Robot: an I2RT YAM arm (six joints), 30 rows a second.
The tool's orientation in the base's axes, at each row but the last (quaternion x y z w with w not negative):
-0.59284, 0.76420, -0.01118, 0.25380
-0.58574, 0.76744, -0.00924, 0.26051
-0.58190, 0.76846, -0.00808, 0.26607
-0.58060, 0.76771, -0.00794, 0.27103
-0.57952, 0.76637, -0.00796, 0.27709
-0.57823, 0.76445, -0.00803, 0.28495
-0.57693, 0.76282, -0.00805, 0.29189
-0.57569, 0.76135, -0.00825, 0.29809
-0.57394, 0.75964, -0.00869, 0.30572
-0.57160, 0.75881, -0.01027, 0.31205
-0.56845, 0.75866, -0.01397, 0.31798
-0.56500, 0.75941, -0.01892, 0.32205
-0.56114, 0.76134, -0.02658, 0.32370
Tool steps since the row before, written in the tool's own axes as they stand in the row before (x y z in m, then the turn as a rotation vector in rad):
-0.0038, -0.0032, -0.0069, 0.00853, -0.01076, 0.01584
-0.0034, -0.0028, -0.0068, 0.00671, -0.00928, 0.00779
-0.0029, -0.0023, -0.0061, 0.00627, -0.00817, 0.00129
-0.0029, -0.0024, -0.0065, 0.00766, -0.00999, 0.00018
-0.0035, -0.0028, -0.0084, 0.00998, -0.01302, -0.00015
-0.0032, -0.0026, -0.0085, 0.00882, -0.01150, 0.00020
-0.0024, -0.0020, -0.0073, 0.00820, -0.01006, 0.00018
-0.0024, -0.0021, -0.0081, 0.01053, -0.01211, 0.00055
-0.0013, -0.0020, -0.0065, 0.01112, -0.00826, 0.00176
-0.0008, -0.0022, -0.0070, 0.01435, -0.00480, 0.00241
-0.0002, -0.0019, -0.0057, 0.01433, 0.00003, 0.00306
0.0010, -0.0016, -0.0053, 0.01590, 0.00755, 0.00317
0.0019, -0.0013, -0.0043, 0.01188, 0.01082, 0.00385
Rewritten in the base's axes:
0.0008, 0.0006, 0.0085, 0.01461, -0.00648, -0.01357
0.0003, 0.0002, 0.0081, 0.01030, -0.00671, -0.00638
0.0000, 0.0001, 0.0071, 0.00668, -0.00789, -0.00098
-0.0001, -0.0002, 0.0075, 0.00757, -0.01006, 0.00000
-0.0006, -0.0004, 0.0095, 0.00970, -0.01323, 0.00032
-0.0010, -0.0007, 0.0094, 0.00871, -0.01158, 0.00000
-0.0012, -0.0009, 0.0078, 0.00755, -0.01056, -0.00021
-0.0015, -0.0013, 0.0085, 0.00913, -0.01318, -0.00082
-0.0012, -0.0017, 0.0066, 0.00628, -0.01198, -0.00348
-0.0014, -0.0025, 0.0068, 0.00312, -0.01338, -0.00678
-0.0012, -0.0024, 0.0054, -0.00067, -0.01144, -0.00914
-0.0015, -0.0032, 0.0044, -0.00722, -0.01005, -0.01291
-0.0015, -0.0035, 0.0030, -0.00896, -0.00512, -0.01291

